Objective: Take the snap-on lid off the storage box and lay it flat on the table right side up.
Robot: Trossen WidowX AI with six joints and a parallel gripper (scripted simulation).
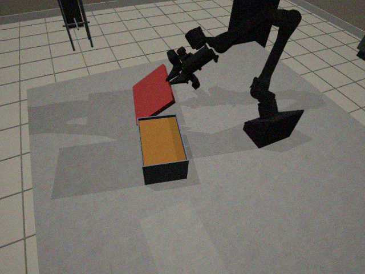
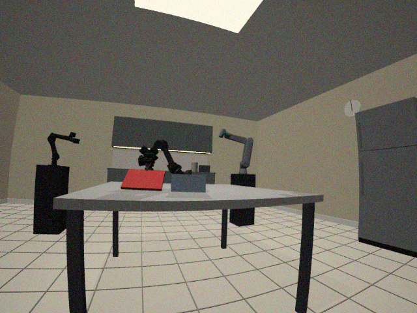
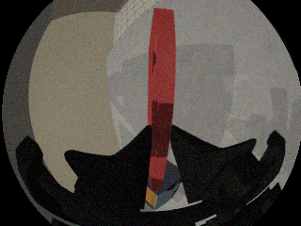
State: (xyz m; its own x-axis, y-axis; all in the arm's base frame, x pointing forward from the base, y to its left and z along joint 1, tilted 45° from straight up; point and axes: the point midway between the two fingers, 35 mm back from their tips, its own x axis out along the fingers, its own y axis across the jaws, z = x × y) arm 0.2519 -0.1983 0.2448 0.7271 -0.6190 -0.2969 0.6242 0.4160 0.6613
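Right now my gripper tip is 70 mm short of the lid, 50 mm above it and 20 mm to the left of it. From my gripper tip the other things lie so: grey storage box: 250 mm to the left, 140 mm ahead, 60 mm below.
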